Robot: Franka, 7 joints.
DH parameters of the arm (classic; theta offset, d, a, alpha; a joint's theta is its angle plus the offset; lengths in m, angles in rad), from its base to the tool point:
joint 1: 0 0.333 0 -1.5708
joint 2: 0 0 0 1.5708
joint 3: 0 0.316 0.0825 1.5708
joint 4: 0 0 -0.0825 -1.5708
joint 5: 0 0.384 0 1.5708
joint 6: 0 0 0.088 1.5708
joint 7: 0 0.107 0 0
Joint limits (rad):
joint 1: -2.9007..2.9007
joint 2: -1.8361..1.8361
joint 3: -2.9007..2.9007
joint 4: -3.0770..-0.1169
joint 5: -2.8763..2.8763
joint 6: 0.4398..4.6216
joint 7: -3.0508..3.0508
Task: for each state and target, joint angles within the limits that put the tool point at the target. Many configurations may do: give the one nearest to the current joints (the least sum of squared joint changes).
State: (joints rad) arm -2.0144 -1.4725 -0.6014 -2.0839 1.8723 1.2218 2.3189
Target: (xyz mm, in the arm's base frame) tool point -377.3 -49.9 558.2
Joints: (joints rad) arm -1.8359 -1.0386 -1.1680 -2.5673 1.8329 1.4942 2.3189
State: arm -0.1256 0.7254 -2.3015 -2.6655 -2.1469 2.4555 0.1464
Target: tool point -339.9 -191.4 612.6
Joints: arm -0.2287 0.8600 -2.5382 -2.4654 -2.1473 2.3689 0.1464
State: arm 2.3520 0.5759 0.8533 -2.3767 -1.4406 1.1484 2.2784
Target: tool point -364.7 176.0 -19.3
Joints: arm 2.2755 1.0541 0.5682 -2.1328 -1.5553 1.3248 2.2784
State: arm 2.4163 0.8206 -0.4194 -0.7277 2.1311 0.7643 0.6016
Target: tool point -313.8 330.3 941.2
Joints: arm 2.2787 0.3886 -0.4686 -0.5917 2.2554 0.9321 0.6016
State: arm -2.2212 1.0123 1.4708 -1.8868 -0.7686 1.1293 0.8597
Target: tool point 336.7 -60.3 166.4
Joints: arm -1.6499 1.3204 1.3311 -2.3796 -0.7085 1.2529 0.8597
